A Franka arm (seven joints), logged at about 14 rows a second.
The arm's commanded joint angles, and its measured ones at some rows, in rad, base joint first. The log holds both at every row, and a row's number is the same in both.
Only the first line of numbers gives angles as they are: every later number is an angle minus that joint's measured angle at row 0.
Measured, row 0: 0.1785 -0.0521 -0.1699 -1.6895 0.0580 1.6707 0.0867
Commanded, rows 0 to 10: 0.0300 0.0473 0.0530 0.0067 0.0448 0.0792 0.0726; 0.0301 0.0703 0.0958 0.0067 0.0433 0.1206 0.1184; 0.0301 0.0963 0.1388 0.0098 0.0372 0.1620 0.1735; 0.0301 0.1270 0.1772 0.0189 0.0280 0.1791 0.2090; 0.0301 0.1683 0.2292 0.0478 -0.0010 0.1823 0.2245; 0.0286 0.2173 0.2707 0.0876 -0.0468 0.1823 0.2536; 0.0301 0.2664 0.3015 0.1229 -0.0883 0.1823 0.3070; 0.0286 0.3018 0.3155 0.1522 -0.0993 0.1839 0.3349; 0.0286 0.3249 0.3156 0.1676 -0.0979 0.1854 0.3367; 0.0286 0.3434 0.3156 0.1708 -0.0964 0.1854 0.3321; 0.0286 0.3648 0.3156 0.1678 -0.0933 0.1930 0.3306
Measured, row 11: 0.0357 0.3030 0.3150 0.1102 -0.0815 0.1995 0.3147
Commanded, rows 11 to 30: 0.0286 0.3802 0.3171 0.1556 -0.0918 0.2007 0.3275; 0.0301 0.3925 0.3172 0.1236 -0.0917 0.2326 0.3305; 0.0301 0.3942 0.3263 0.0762 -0.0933 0.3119 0.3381; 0.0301 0.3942 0.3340 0.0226 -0.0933 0.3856 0.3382; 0.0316 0.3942 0.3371 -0.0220 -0.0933 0.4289 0.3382; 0.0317 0.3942 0.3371 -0.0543 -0.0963 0.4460 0.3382; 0.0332 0.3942 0.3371 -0.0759 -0.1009 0.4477 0.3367; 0.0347 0.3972 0.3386 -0.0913 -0.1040 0.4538 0.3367; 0.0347 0.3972 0.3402 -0.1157 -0.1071 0.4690 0.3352; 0.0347 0.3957 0.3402 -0.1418 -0.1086 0.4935 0.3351; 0.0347 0.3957 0.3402 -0.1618 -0.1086 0.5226 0.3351; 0.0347 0.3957 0.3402 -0.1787 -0.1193 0.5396 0.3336; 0.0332 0.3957 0.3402 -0.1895 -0.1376 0.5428 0.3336; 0.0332 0.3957 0.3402 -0.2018 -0.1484 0.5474 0.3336; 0.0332 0.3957 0.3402 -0.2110 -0.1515 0.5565 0.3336; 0.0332 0.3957 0.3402 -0.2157 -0.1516 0.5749 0.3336; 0.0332 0.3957 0.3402 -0.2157 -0.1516 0.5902 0.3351; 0.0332 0.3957 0.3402 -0.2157 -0.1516 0.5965 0.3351; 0.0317 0.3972 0.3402 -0.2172 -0.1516 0.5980 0.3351; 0.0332 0.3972 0.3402 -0.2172 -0.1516 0.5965 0.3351
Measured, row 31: 0.0345 0.4214 0.3358 -0.1913 -0.1317 0.5783 0.3147
